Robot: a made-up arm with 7 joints. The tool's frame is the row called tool. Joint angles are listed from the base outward.
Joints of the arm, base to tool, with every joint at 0 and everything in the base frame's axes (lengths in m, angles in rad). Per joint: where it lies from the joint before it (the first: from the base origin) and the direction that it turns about. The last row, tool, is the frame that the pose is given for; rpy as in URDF.
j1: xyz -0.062 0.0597 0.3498 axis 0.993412 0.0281 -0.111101
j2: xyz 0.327 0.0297 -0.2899 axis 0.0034 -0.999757 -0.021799
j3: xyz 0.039 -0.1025 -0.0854 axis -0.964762 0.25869 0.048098
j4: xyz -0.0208 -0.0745 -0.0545 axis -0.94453 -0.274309 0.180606
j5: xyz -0.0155 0.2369 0.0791 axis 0 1 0
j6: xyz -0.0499 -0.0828 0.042 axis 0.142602 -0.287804 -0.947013
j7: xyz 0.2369 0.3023 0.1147 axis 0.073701 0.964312 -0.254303
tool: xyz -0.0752 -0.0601 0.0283 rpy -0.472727 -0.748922 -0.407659
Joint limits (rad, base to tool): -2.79..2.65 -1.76..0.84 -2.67..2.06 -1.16..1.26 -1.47..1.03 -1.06..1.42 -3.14..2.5
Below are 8 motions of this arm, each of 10 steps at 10 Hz.
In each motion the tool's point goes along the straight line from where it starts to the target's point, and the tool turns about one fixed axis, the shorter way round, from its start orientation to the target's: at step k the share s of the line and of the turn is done. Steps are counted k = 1, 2, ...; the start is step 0. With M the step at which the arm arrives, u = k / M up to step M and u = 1 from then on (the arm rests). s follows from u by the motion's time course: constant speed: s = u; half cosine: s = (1 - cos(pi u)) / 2; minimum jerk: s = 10 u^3 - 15 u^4 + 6 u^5.
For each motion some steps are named. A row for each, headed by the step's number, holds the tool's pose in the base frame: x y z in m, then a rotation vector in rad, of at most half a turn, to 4 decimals.
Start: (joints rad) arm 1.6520 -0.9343 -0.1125 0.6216 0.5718 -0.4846 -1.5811
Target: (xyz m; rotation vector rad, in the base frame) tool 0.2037 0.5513 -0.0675 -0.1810 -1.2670 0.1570
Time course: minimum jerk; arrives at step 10
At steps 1, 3, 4, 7, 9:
1: 0.1656 0.4996 0.6612 1.5619 -0.6347 -0.5895
3: 0.1716 0.5076 0.5477 1.3066 -0.7828 -0.4765
4: 0.1775 0.5157 0.4342 1.0442 -0.9119 -0.3619
7: 0.1974 0.5428 0.0524 0.1195 -1.2138 0.0320
9: 0.2034 0.5509 -0.0612 -0.1651 -1.2647 0.1504

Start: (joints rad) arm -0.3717 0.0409 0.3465 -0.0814 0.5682 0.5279 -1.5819
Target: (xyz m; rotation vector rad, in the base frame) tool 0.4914 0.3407 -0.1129 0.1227 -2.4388 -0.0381
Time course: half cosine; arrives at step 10
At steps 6, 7, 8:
6: 0.5150 0.2303 -0.0899 -0.3153 -2.3205 -0.0437
7: 0.5055 0.2748 -0.0992 -0.1413 -2.3751 -0.0416
8: 0.4979 0.3102 -0.1065 -0.0005 -2.4119 -0.0398

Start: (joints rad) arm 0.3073 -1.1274 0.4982 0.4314 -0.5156 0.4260 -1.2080
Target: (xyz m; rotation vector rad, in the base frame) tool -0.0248 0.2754 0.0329 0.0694 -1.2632 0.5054
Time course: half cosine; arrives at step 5
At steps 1, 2, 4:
1: 0.1636 0.4018 0.0591 0.0035 -1.5089 -0.0036
2: 0.1115 0.3669 0.0519 0.0221 -1.4470 0.1401
4: -0.0049 0.2887 0.0357 0.0626 -1.2919 0.4531

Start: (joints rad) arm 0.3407 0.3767 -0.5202 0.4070 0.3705 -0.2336 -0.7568
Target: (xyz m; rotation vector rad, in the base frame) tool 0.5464 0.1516 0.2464 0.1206 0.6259 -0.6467
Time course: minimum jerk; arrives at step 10
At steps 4, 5, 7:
4: 0.3969 0.3105 0.2417 0.1355 -0.8056 -0.7685
5: 0.4369 0.2680 0.2429 0.1359 -0.4206 -0.7601
7: 0.5107 0.1896 0.2453 0.1282 0.2862 -0.6980

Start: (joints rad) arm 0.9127 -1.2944 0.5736 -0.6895 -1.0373 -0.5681 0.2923
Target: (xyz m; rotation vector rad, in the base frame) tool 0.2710 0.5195 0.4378 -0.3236 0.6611 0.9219
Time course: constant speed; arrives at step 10
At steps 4, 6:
4: 0.3582 0.4537 0.4207 -0.0407 0.3779 0.4367
6: 0.3291 0.4756 0.4264 -0.1336 0.4734 0.5986

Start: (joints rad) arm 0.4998 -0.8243 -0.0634 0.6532 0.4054 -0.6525 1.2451
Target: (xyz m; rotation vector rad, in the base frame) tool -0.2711 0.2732 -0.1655 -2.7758 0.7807 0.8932
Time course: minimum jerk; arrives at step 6
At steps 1, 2, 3, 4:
1: 0.1228 0.6163 0.1554 -1.1912 1.0707 1.0975
2: 0.0516 0.5542 0.0974 -1.4767 1.0564 1.0975
3: -0.0669 0.4510 0.0008 -1.9550 0.9988 1.0650
4: -0.1854 0.3479 -0.0957 -2.4335 0.8929 0.9855

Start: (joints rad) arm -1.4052 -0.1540 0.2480 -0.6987 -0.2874 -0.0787 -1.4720
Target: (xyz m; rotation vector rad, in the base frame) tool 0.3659 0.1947 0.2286 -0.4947 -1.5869 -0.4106
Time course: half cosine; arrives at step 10
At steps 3, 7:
3: 0.4906 0.0595 0.2046 -0.6737 -2.0703 0.3324
7: 0.3983 0.1596 0.2224 -0.5451 -1.7259 -0.2306

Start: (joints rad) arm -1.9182 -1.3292 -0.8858 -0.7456 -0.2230 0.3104 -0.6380
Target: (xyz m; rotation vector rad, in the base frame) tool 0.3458 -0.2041 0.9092 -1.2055 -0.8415 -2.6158
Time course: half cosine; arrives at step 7
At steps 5, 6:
5: 0.3814 -0.1897 0.8789 -1.3161 -0.9784 -2.4455
6: 0.3552 -0.2003 0.9012 -1.2358 -0.8785 -2.5721

